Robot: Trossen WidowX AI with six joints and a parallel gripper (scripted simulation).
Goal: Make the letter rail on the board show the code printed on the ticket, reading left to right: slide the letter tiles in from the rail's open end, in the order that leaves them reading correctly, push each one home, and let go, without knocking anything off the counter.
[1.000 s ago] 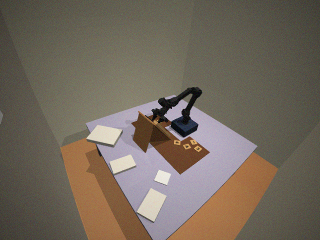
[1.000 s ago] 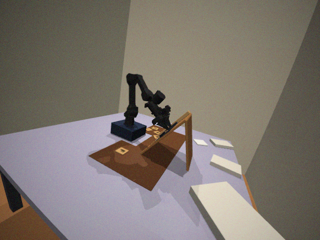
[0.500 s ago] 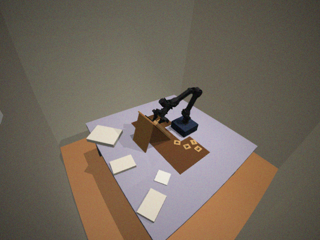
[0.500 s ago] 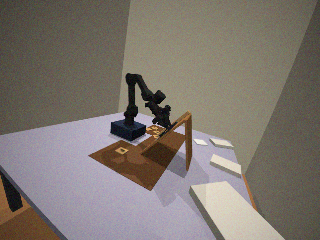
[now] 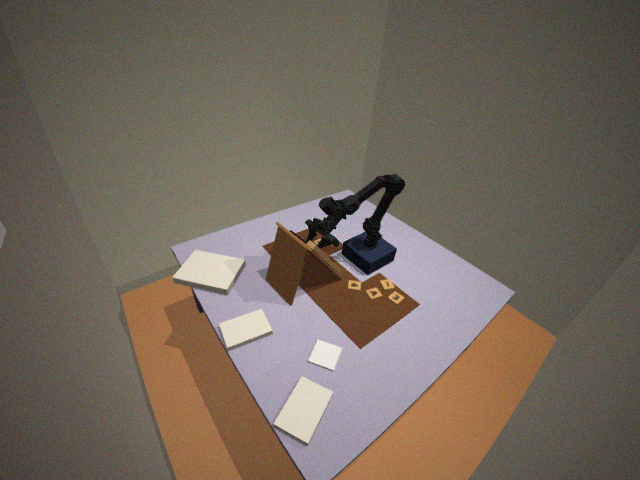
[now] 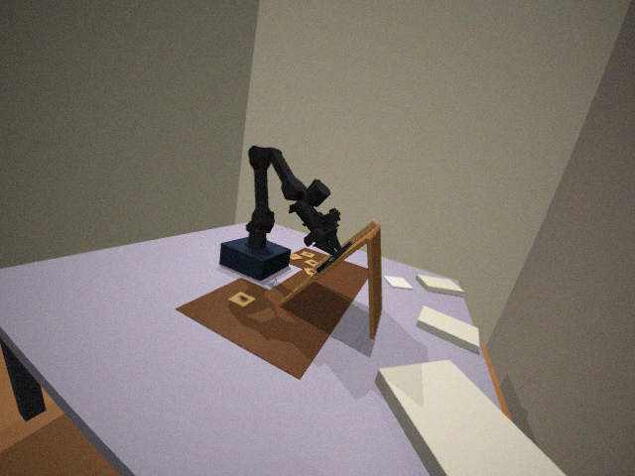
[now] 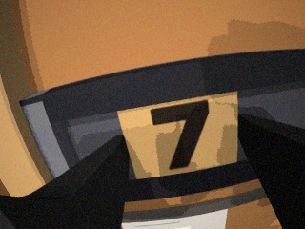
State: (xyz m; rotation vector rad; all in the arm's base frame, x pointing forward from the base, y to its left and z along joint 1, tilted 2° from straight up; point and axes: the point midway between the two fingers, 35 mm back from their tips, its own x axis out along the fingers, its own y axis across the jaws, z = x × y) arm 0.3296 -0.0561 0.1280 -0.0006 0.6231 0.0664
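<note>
My gripper tip is now 6 cm past the white ticket, 1 cm to the right of it and 8 cm above it. Also, from my gripper tip: tan tile marked 7: right at my gripper tip; white card: 19 cm ahead, 38 cm to the left, 18 cm below; brown mat: 16 cm behind, 5 cm to the left, 18 cm below.
</note>
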